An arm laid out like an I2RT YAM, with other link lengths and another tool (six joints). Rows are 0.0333 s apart.
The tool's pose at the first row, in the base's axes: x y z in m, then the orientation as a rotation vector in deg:
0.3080, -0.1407, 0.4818, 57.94, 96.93, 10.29
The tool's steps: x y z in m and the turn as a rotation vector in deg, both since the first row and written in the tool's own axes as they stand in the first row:
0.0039, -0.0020, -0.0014, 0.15, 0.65, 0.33
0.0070, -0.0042, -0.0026, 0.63, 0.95, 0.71
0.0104, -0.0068, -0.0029, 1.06, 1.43, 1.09
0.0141, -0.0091, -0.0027, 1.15, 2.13, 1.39
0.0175, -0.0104, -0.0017, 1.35, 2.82, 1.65
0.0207, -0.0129, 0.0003, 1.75, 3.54, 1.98
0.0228, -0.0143, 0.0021, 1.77, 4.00, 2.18
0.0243, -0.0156, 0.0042, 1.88, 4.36, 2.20
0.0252, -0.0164, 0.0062, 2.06, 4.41, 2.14
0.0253, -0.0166, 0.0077, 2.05, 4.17, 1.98
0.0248, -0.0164, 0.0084, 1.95, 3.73, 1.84
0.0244, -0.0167, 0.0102, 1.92, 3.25, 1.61
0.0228, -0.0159, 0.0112, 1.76, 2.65, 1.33
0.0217, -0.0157, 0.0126, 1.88, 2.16, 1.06
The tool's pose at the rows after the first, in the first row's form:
0.3056, -0.1387, 0.4784, 58.38, 97.40, 10.73
0.3034, -0.1375, 0.4753, 59.08, 97.60, 10.74
0.3016, -0.1367, 0.4715, 59.76, 97.96, 10.89
0.3005, -0.1356, 0.4674, 60.13, 98.46, 11.38
0.3005, -0.1344, 0.4639, 60.55, 99.01, 11.76
0.3008, -0.1345, 0.4593, 61.18, 99.60, 12.03
0.3015, -0.1346, 0.4563, 61.39, 99.92, 12.40
0.3026, -0.1351, 0.4537, 61.52, 100.26, 12.52
0.3038, -0.1357, 0.4518, 61.60, 100.38, 12.35
0.3050, -0.1363, 0.4510, 61.44, 100.24, 12.12
0.3057, -0.1368, 0.4512, 61.22, 99.88, 11.88
0.3071, -0.1379, 0.4507, 60.97, 99.56, 11.49
0.3084, -0.1388, 0.4519, 60.57, 99.11, 11.12
0.3097, -0.1400, 0.4523, 60.39, 98.83, 10.57

